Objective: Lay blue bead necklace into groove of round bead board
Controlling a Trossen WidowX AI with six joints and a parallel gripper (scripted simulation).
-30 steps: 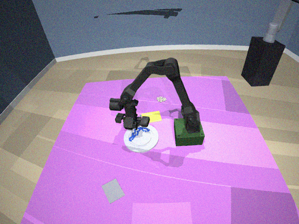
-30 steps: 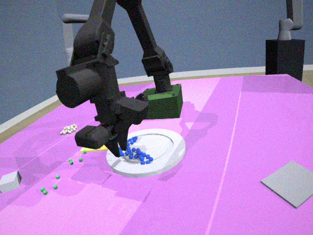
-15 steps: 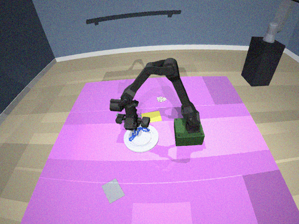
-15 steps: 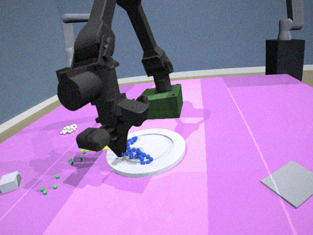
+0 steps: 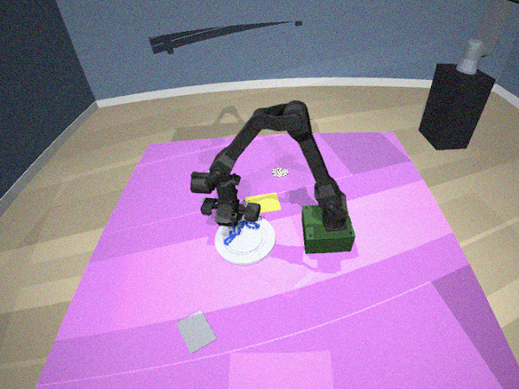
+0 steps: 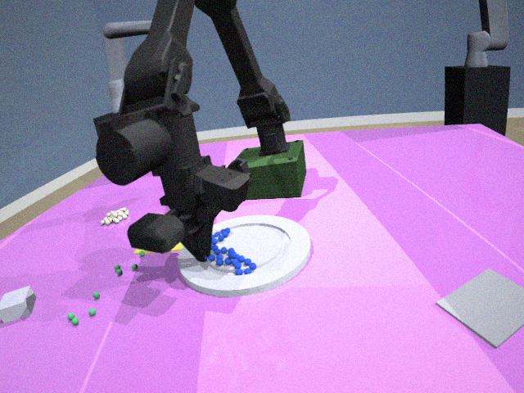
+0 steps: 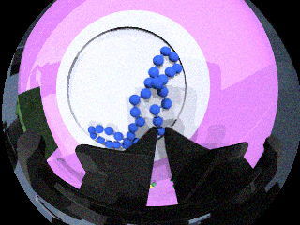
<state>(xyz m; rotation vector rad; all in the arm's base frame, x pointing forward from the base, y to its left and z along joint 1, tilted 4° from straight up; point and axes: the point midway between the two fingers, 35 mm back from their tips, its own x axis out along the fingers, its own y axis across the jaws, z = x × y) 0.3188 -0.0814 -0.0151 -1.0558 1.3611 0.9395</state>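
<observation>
The round white bead board is 5 cm to the left of my gripper tip, 4 cm behind it and 1 cm below it. From my gripper tip the other things lie so: yellow sheet (11 cm to the right, 10 cm behind, 1 cm below); then grey tile (36 cm to the left, 11 cm ahead, 1 cm below); then cube (28 cm to the right, 11 cm ahead).
</observation>
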